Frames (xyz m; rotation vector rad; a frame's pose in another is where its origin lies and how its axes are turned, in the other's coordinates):
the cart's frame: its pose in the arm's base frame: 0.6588 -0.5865 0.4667 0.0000 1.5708 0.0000
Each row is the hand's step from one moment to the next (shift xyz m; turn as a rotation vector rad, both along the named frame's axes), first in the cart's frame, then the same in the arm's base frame.
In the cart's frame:
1: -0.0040 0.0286 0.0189 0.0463 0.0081 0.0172
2: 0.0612 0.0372 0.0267 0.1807 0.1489 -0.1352
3: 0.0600 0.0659 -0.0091 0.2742 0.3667 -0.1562
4: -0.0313 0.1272 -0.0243 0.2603 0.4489 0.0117
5: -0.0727 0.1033 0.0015 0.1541 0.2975 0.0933
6: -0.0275 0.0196 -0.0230 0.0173 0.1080 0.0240
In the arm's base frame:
1: 0.0189 0.0286 0.0040 0.0172 0.0081 -0.0463
2: 0.0267 0.0372 -0.0612 -0.1352 0.1489 -0.1807
3: -0.0091 0.0659 -0.0600 -0.1562 0.3667 -0.2742
4: -0.0243 0.1272 0.0313 0.0117 0.4489 -0.2603
5: 0.0015 0.1033 0.0727 0.0933 0.2975 -0.1541
6: -0.0230 0.0196 0.0275 0.0240 0.1080 -0.0173

